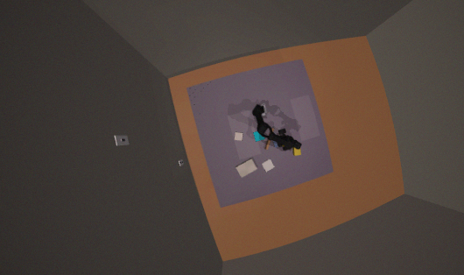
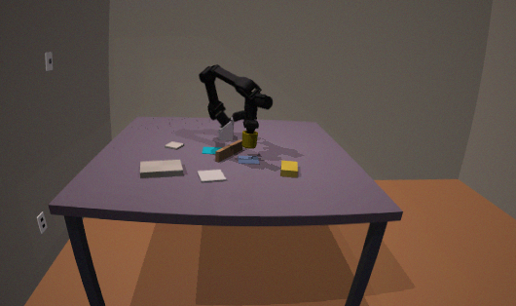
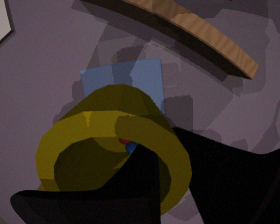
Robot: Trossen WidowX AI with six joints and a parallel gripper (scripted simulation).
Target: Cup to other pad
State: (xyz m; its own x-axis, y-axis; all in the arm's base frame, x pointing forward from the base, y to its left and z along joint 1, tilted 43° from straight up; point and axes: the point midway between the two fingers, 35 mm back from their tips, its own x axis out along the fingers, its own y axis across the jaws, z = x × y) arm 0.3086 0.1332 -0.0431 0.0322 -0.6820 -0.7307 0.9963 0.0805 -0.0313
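The teal pad lies 7 cm behind my gripper tip, 18 cm to the right of it and 11 cm below it. Round my gripper tip: blue marble: 2 cm ahead, 2 cm to the left, 2 cm below; cup: 2 cm ahead; blue pad: 3 cm ahead, 11 cm below.
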